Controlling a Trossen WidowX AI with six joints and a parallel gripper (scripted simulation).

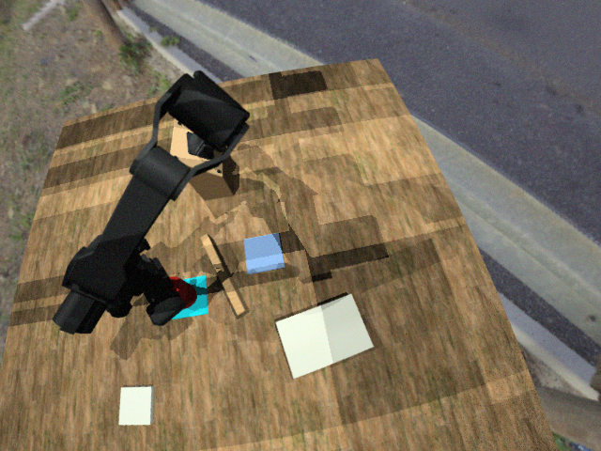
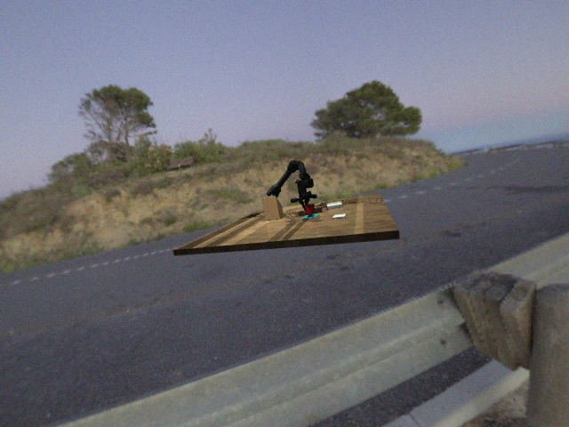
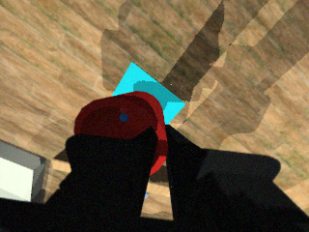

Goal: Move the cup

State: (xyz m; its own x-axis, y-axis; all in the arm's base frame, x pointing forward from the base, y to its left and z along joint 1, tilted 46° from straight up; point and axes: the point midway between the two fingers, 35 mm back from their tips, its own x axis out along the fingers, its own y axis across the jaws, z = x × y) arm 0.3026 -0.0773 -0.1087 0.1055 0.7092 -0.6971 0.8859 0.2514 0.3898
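The blue marble is 40 mm ahead of my gripper tip, 30 mm to the left of it and 30 mm below it. The rest, counted from my gripper tip: red cup: 30 mm ahead, 10 mm to the left; then thin wooden bar: 10 mm behind, 120 mm to the left, 40 mm below; then cyan pad: 30 mm ahead, 10 mm to the left, 60 mm below.
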